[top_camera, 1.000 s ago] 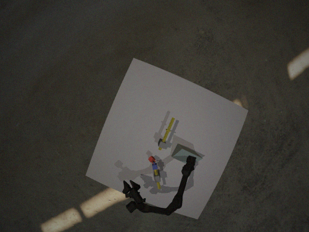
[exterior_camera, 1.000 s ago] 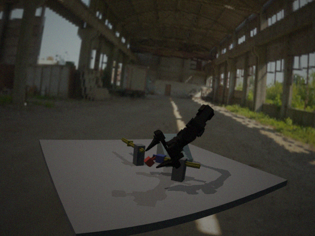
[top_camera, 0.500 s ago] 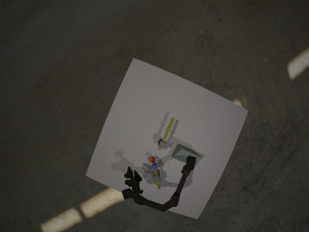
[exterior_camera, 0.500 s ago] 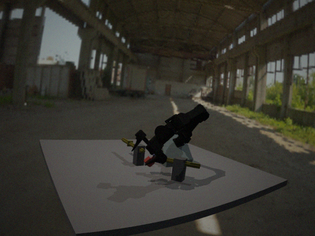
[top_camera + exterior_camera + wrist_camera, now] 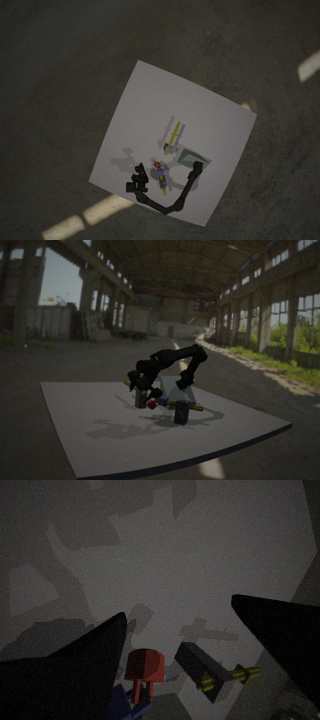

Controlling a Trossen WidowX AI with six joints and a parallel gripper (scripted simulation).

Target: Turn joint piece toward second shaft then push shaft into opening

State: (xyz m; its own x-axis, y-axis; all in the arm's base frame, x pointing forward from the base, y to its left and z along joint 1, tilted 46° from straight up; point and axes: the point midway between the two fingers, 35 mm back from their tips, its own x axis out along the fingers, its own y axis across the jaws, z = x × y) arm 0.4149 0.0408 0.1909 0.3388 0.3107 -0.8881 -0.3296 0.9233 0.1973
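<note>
The red joint piece lies 12 cm behind my gripper tip, 5 cm below it and 3 cm to the right of it.
</note>
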